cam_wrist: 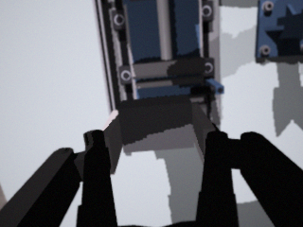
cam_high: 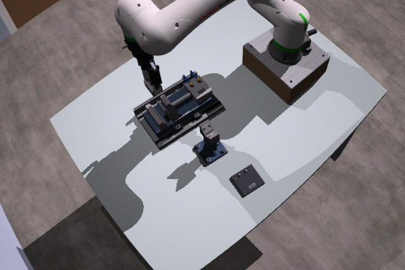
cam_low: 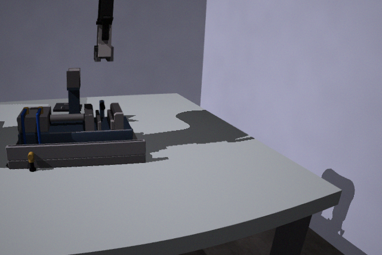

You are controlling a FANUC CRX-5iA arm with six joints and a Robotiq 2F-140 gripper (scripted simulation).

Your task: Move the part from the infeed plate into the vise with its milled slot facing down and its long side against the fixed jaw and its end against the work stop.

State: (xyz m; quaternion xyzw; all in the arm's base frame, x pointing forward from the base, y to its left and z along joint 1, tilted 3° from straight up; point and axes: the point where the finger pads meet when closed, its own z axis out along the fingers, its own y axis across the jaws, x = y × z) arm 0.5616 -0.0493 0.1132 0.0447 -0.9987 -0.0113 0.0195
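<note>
Right now the fixed jaw is 17 cm below my hand, 3 cm ahead of it and 2 cm to the left of it. Also, from my hand: moving jaw 17 cm below, 3 cm behind, 2 cm to the left; part 3 cm below; black work stop 16 cm below, 7 cm to the left.
</note>
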